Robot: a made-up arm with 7 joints.
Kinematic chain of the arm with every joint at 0, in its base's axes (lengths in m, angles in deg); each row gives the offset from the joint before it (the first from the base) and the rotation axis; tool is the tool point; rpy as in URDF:
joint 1: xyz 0 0 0.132 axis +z
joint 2: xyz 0 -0.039 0.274 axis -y
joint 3: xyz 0 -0.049 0.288 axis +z
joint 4: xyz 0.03 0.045 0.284 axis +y
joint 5: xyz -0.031 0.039 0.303 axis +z
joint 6: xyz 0 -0.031 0.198 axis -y
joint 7: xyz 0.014 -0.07 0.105 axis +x
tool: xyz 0 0 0 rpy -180 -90 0
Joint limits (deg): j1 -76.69..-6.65 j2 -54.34..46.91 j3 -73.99..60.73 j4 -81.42..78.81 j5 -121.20..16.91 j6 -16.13..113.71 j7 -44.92..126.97
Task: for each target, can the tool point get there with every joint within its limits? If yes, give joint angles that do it. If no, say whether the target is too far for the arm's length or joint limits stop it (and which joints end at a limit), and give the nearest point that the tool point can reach.
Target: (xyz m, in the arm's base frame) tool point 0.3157 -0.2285 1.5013
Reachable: yes | joints -54.03 -8.78 29.51 36.17 -74.36 23.18 -27.91
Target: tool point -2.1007 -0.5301 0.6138
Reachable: no: too far | nearest point -1.0102 -0.2060 0.7444 | short by 1.145 m
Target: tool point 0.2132 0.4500 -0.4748
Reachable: no: joint limits stop it (at a limit: joint 1, joint 2, joint 4) | nearest point -0.0321 0.7109 0.3728 | short by 0.920 m
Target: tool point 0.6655 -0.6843 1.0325
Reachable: yes | joints -53.22 -43.57 19.88 41.84 -71.26 44.89 44.18
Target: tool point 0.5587 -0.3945 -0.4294
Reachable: no: joint limits stop it (at a limit: joint 2, joint 4, joint 5, joint 6) | nearest point 0.7303 -0.5156 0.2779 | short by 0.738 m
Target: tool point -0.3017 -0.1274 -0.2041
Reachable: no: joint limits stop it (at a limit: joint 1, joint 2, joint 4) | nearest point -0.7012 -0.0650 0.3614 | short by 0.695 m
